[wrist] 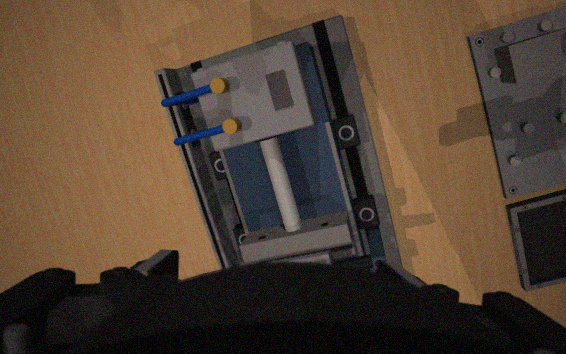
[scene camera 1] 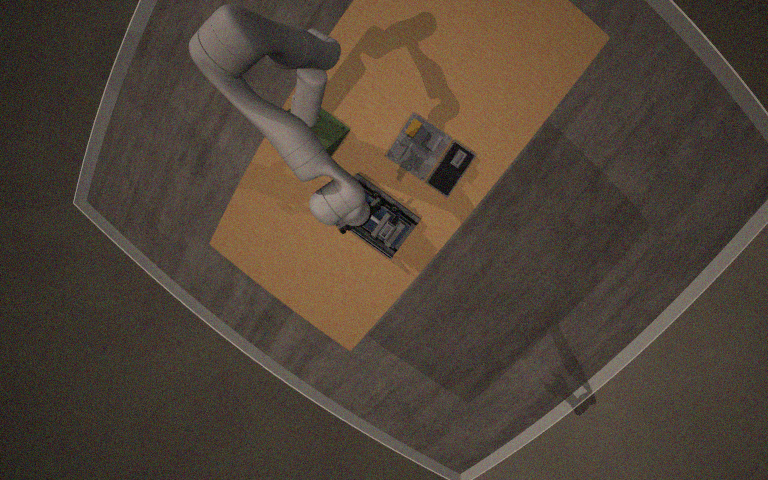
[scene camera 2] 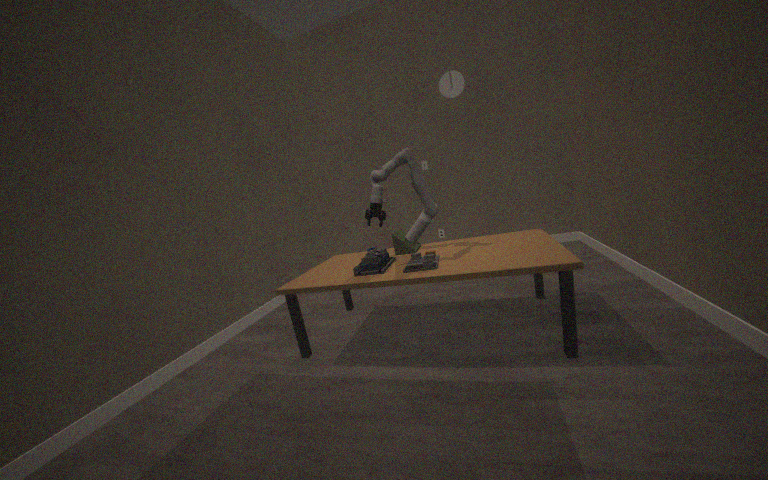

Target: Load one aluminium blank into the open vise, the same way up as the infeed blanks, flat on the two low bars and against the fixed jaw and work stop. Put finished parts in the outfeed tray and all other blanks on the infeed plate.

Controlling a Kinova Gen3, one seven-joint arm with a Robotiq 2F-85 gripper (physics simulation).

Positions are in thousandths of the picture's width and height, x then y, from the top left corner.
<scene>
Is my gripper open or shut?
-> Open.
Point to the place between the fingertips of my gripper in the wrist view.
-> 490, 790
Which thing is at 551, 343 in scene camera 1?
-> A grey infeed plate.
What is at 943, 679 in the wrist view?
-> A dark outfeed tray.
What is my gripper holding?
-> Nothing.
</scene>
